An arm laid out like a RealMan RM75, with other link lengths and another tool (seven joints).
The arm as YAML. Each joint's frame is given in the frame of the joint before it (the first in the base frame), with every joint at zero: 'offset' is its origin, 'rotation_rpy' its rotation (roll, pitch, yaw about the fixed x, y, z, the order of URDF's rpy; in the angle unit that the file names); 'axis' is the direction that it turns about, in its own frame. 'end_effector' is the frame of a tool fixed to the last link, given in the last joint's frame.
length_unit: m
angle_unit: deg
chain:
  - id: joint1
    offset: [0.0, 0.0, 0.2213]
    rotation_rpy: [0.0, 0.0, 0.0]
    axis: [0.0, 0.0, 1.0]
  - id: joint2
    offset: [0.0, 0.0, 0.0]
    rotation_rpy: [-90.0, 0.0, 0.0]
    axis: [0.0, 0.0, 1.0]
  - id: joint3
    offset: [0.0, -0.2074, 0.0]
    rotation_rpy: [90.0, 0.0, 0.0]
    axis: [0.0, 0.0, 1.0]
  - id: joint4
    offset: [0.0, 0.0, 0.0]
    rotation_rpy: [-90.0, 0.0, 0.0]
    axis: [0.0, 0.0, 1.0]
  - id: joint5
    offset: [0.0, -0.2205, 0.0]
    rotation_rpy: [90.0, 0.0, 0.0]
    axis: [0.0, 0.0, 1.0]
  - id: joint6
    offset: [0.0, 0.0, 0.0]
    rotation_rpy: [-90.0, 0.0, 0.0]
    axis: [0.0, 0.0, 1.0]
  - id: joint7
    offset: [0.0, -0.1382, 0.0]
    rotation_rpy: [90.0, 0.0, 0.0]
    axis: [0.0, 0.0, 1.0]
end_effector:
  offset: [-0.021, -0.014, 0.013]
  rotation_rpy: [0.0, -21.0, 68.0]
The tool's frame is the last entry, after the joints.
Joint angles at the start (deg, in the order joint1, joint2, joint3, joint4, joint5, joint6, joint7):
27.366 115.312 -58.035 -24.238 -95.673 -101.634 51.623
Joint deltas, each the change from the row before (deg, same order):
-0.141 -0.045 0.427 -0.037 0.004 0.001 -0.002
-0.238 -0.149 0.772 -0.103 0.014 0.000 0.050
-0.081 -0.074 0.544 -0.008 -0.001 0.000 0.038
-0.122 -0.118 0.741 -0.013 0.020 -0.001 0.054
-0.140 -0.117 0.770 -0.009 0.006 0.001 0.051
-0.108 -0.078 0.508 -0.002 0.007 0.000 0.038
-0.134 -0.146 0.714 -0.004 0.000 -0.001 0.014
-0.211 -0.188 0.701 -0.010 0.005 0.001 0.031
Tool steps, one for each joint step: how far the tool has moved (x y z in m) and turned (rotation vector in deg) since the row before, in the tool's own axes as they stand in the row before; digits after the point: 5 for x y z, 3 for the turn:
-0.00111 -0.00006 -0.00128 0.043 -0.502 -0.026
-0.00249 -0.00003 -0.00254 0.128 -0.900 -0.092
-0.00168 0.00006 -0.00128 0.038 -0.582 -0.031
-0.00239 0.00009 -0.00188 0.059 -0.817 -0.049
-0.00239 0.00003 -0.00200 0.073 -0.845 -0.042
-0.00155 -0.00002 -0.00140 0.058 -0.569 -0.012
-0.00237 0.00003 -0.00205 0.085 -0.781 -0.093
-0.00239 -0.00015 -0.00261 0.165 -0.816 -0.072

